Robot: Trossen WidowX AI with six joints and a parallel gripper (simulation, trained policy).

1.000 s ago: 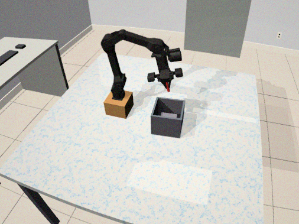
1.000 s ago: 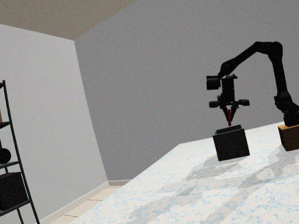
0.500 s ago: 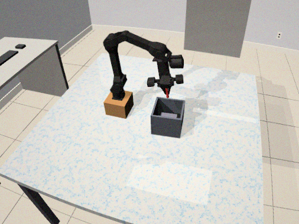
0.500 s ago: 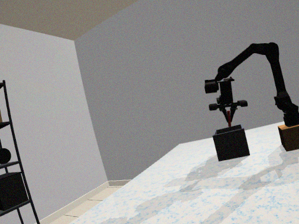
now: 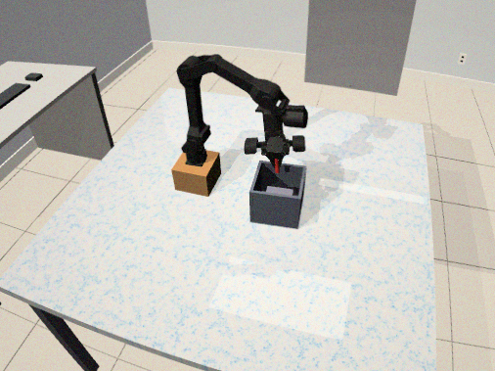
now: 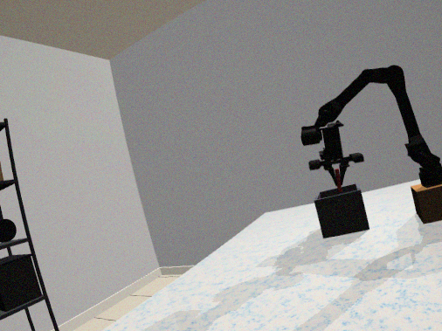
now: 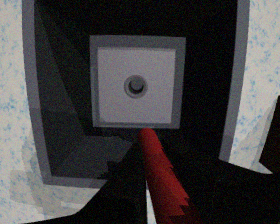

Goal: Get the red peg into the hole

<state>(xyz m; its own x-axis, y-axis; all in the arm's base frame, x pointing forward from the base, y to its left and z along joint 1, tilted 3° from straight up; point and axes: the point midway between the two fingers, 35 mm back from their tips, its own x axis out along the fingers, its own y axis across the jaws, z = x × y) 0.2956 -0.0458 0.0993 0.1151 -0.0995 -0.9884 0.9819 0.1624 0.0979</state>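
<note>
The plate is 12 cm below my gripper tip, 3 cm to the right of it and 1 cm ahead of it. The rest, counted from my gripper tip: red peg (2 cm above).
</note>
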